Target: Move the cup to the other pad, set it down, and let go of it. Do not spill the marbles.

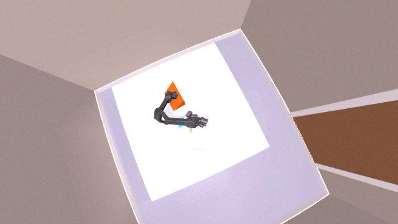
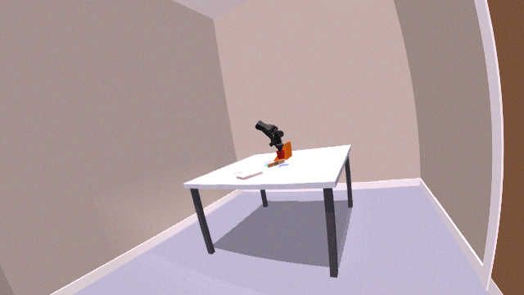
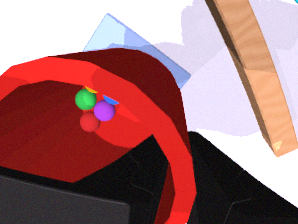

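The wooden bar lies 9 cm below my gripper tip, 6 cm to the right of it and 2 cm behind it. Also, from my gripper tip: pale blue pad (11 cm below, 4 cm ahead, 3 cm to the left); red cup (3 cm ahead, 1 cm to the left); flat white block (32 cm ahead, 19 cm to the right, 9 cm below).
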